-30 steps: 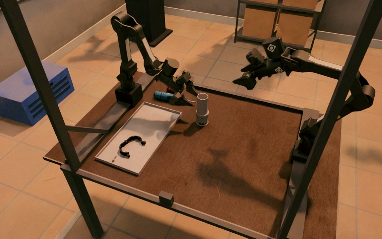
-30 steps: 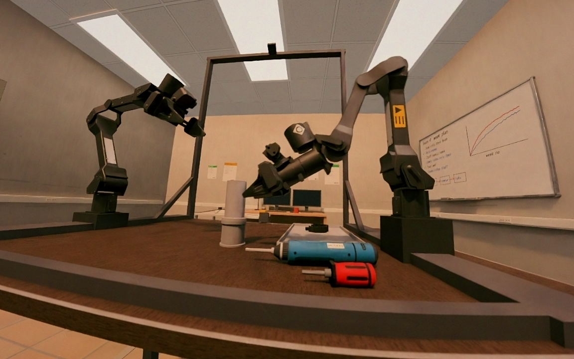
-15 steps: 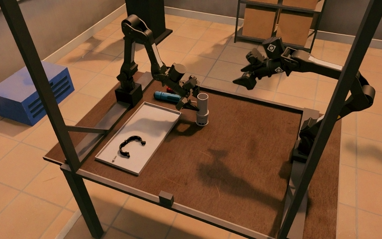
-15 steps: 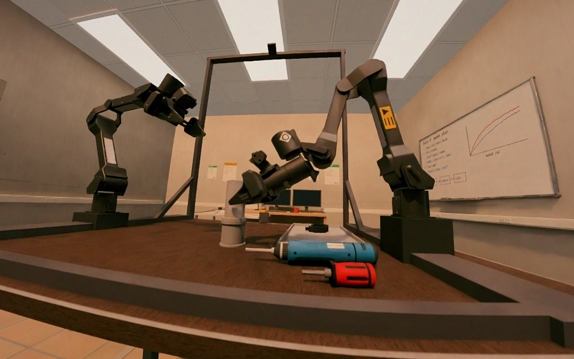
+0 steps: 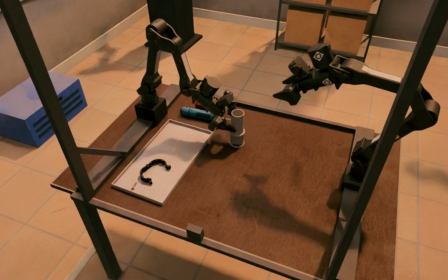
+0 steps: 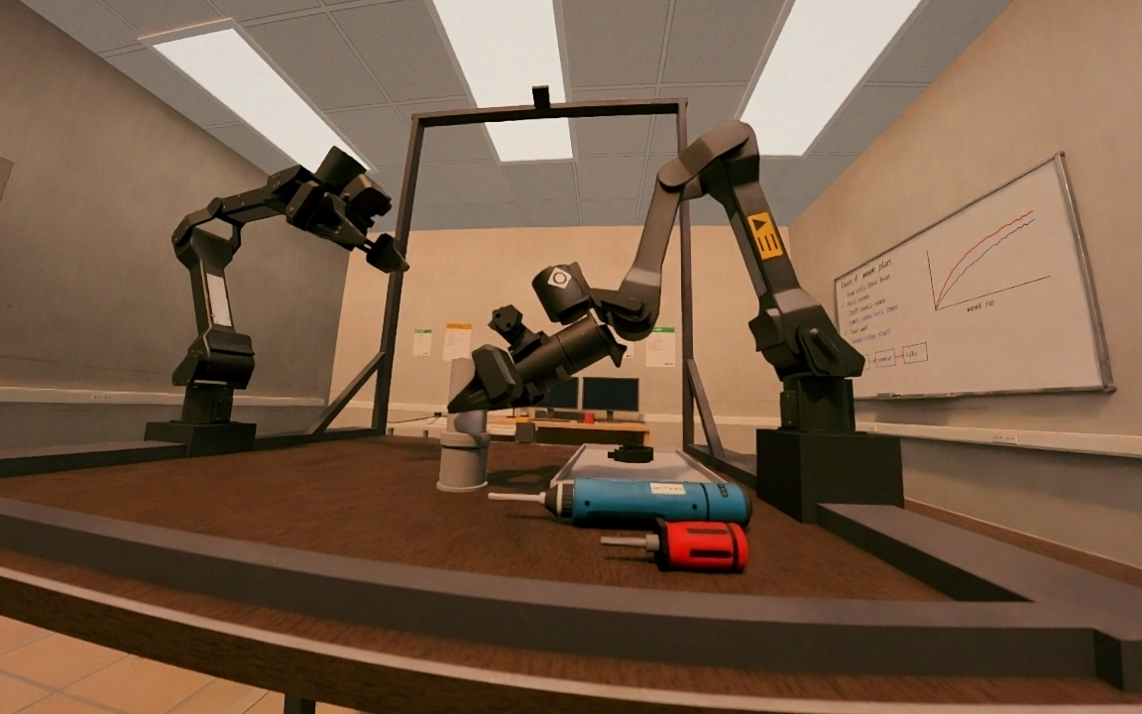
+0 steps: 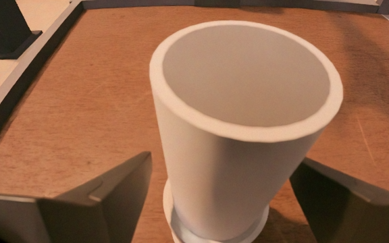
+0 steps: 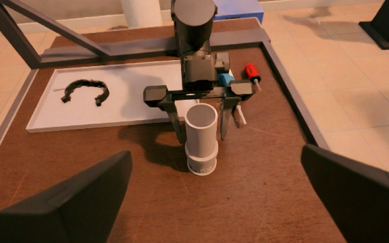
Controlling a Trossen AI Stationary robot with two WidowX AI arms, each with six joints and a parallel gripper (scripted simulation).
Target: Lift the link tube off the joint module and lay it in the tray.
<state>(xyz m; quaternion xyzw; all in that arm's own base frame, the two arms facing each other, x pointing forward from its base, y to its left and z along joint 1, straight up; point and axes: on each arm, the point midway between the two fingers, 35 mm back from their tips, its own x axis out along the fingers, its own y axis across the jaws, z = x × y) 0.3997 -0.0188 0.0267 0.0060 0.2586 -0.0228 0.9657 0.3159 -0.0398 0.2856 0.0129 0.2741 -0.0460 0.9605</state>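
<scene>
Right now the link tube is 2 cm to the right of my left hand and 1 cm ahead of it. From my left hand the other things lie so: joint module 8 cm below, 2 cm to the right; then small pin 39 cm behind, 22 cm to the left, 10 cm below; then white tray 21 cm behind, 19 cm to the left, 11 cm below.
</scene>
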